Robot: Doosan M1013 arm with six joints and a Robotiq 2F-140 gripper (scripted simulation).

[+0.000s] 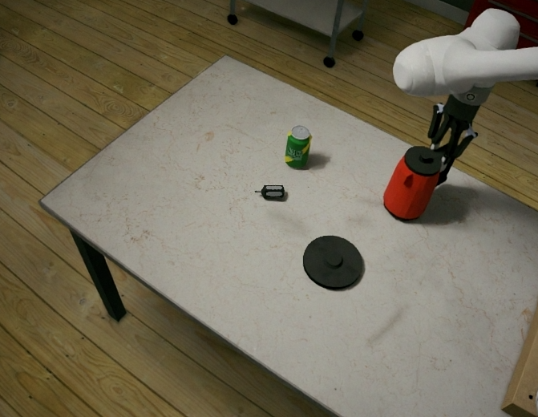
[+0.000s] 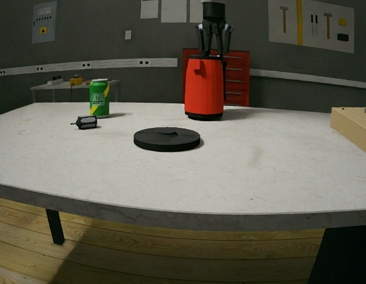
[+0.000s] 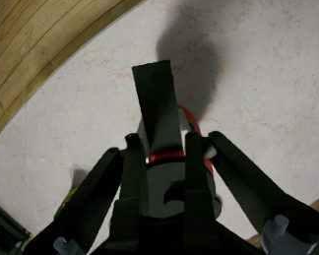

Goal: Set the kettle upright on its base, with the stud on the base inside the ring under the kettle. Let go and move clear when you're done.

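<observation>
My gripper is now 60 mm above the red kettle, 30 mm to the right of it and 20 mm short of it. From my hand the other things lie so: black round base: 330 mm to the left, 150 mm below, 130 mm ahead; then black tool: 370 mm ahead, 220 mm to the left, 150 mm below.
</observation>
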